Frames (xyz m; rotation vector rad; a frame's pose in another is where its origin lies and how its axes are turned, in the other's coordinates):
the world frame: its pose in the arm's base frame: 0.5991 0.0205 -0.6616 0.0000 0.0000 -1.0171
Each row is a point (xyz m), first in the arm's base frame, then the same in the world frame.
Working: the arm's base frame: its pose in the world frame: -0.2976 -0.5204 0.6616 0.0000 0.0000 1.0171

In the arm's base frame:
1: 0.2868 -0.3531 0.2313
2: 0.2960 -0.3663 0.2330
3: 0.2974 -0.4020 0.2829
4: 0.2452 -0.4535 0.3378
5: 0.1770 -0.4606 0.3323
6: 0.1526 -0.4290 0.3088
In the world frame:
1: 0.1536 -0.4621 0.8929
2: 0.1696 -0.4612 0.8946
3: 0.2007 -0.4788 0.9445
4: 0.2171 -0.5503 0.9994
5: 0.1873 -0.6120 0.9939
6: 0.1476 -0.6161 0.9704

